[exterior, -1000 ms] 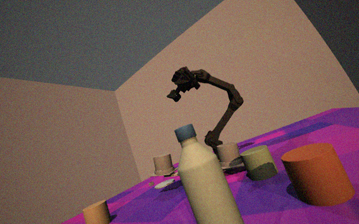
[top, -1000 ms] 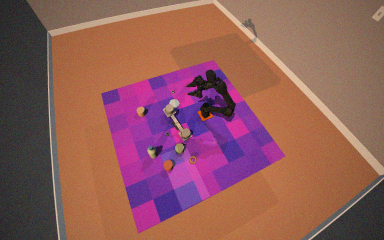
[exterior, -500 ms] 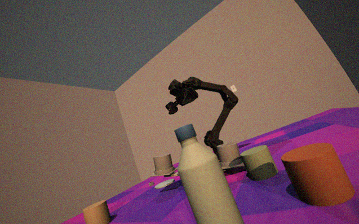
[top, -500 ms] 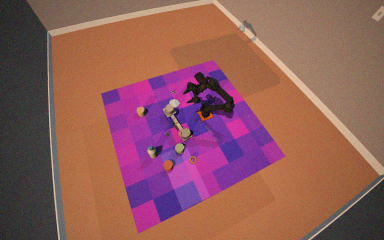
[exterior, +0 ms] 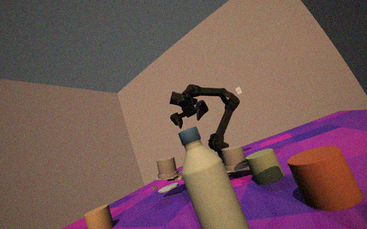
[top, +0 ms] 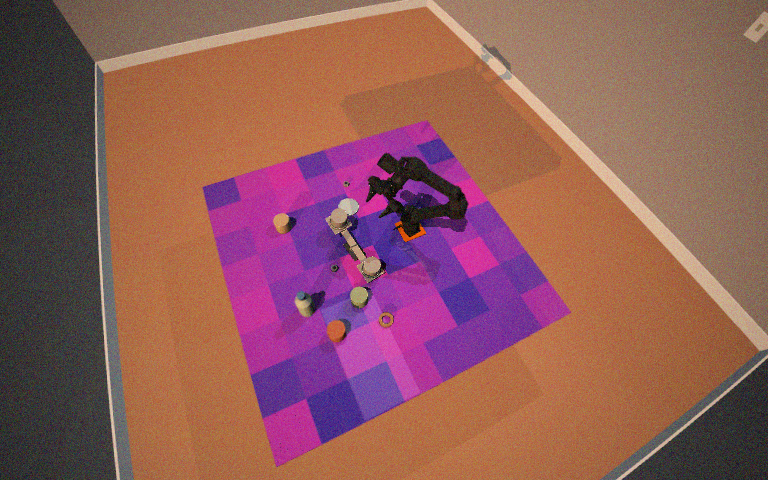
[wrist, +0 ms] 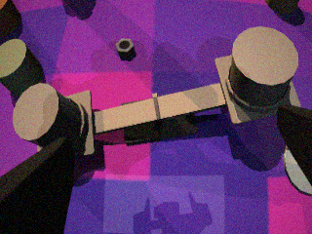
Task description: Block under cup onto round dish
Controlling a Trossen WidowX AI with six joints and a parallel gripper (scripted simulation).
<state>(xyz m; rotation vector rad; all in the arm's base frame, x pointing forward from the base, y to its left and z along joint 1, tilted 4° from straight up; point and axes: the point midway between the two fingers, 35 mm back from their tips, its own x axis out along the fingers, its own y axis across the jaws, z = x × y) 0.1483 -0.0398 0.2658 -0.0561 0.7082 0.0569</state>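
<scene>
Right now the pale green block is 20 cm below my gripper tip, 14 cm to the left of it and 8 cm ahead of it. Round my gripper tip: taupe cup: 13 cm to the right, 13 cm below, 11 cm ahead; then green cylinder: 23 cm to the left, 21 cm ahead, 20 cm below; then pale blue round dish: 24 cm below, 21 cm to the right, 1 cm ahead.
</scene>
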